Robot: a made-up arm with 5 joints.
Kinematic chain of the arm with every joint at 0, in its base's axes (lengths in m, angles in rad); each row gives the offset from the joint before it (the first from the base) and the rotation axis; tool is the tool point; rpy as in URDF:
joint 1: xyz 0 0 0.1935 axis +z
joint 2: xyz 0 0 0 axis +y
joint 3: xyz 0.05 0 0.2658 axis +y
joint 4: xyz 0.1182 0 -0.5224 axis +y
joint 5: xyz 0.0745 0 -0.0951 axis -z
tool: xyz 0 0 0 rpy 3.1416 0 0
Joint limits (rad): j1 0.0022..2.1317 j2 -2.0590..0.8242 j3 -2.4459..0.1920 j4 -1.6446..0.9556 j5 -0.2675..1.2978
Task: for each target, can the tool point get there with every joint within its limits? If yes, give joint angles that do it. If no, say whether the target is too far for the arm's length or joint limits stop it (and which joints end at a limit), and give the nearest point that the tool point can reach.
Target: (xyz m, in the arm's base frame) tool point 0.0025 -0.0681 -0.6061
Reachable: no: joint limits stop it (at a limit: joint 1, joint 2) | nearest point 0.0757 0.0002 -0.3009 | short by 0.321 m
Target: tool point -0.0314 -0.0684 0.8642
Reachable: yes | joints 1.1408 -1.5966 -1.0133 0.3731 0.2767
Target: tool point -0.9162 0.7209 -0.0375
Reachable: no: too far | nearest point -0.4425 0.7043 0.0773 | short by 0.488 m
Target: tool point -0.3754 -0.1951 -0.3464
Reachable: no: joint limits stop it (at a limit: joint 2) | nearest point -0.1988 -0.1033 -0.1377 | short by 0.288 m
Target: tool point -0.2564 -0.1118 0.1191
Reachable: no: joint limits stop it (at a limit: joint 2, joint 3, joint 4) | nearest point -0.2470 -0.1077 -0.0697 | short by 0.189 m
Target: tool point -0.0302 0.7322 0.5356
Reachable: yes | joints 1.6120 0.1397 -1.6747 0.7411 0.0146
